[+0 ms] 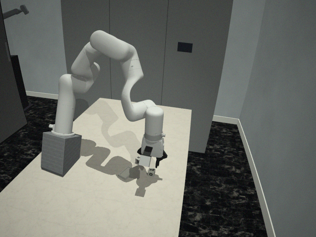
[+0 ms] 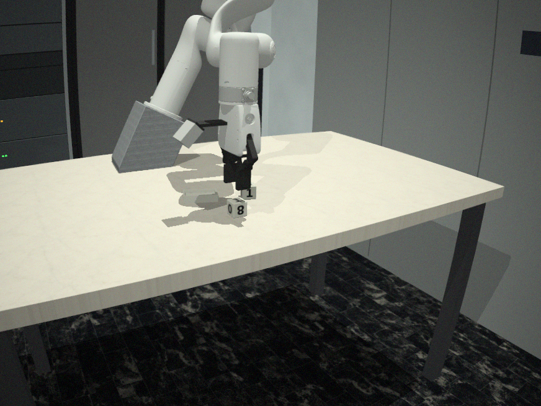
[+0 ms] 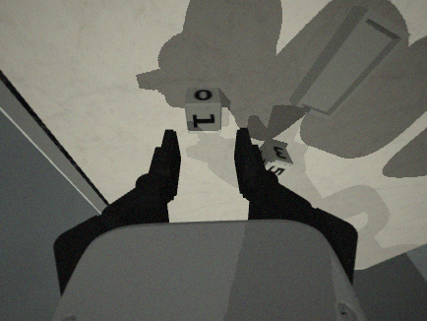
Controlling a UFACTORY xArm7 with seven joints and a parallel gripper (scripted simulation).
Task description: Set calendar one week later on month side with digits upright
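My hand is 70 mm above the digit cube. The rest, counted from my hand: tray: 120 mm behind, 70 mm below, 20 mm to the right.
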